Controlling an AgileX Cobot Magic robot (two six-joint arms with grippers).
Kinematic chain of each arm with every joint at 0, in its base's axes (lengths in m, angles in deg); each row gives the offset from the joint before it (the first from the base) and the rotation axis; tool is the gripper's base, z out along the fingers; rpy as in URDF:
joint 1: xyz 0 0 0.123 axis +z
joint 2: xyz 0 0 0 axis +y
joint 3: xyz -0.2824 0 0.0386 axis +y
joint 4: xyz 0.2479 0 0.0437 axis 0.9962 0 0.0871
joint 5: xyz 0 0 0 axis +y
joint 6: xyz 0.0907 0 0.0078 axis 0.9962 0 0.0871
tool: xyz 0 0 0 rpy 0 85 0
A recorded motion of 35 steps. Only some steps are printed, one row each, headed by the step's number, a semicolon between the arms.
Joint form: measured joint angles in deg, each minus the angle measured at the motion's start. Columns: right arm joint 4, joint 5, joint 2, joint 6, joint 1, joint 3; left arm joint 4, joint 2, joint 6, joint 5, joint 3, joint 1.
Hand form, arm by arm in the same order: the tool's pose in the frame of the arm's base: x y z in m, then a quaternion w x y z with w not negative. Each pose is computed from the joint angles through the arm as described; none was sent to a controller.
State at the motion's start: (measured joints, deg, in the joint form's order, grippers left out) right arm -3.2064 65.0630 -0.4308 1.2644 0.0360 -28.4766; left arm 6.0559 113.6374 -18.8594 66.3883 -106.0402 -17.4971
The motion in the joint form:
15: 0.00 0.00 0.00 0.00 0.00 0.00; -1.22 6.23 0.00 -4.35 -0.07 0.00
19: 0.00 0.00 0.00 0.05 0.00 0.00; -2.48 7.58 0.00 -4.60 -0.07 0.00
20: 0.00 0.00 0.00 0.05 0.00 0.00; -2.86 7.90 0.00 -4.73 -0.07 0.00
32: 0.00 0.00 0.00 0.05 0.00 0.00; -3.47 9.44 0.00 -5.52 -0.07 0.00
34: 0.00 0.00 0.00 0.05 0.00 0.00; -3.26 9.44 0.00 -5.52 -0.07 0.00
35: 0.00 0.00 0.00 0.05 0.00 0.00; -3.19 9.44 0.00 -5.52 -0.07 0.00
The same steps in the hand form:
15: -0.0090 -0.0046 0.2705 0.49133 0.01152 0.87061 -0.02232; 0.4361 -0.1304 0.2464 0.17083 0.00158 0.98520 -0.01394
19: -0.0090 -0.0046 0.2705 0.49134 0.01190 0.87060 -0.02210; 0.4386 -0.1330 0.2357 0.15861 -0.00149 0.98712 -0.02105
20: -0.0090 -0.0046 0.2705 0.49134 0.01190 0.87060 -0.02210; 0.4392 -0.1338 0.2331 0.15608 -0.00248 0.98746 -0.02355
32: -0.0090 -0.0046 0.2705 0.49134 0.01190 0.87060 -0.02210; 0.4427 -0.1358 0.2211 0.14834 -0.00383 0.98858 -0.02646
34: -0.0090 -0.0046 0.2705 0.49134 0.01190 0.87060 -0.02210; 0.4428 -0.1355 0.2211 0.14887 -0.00319 0.98854 -0.02483
35: -0.0090 -0.0046 0.2705 0.49134 0.01190 0.87060 -0.02210; 0.4429 -0.1354 0.2211 0.14904 -0.00297 0.98853 -0.02429

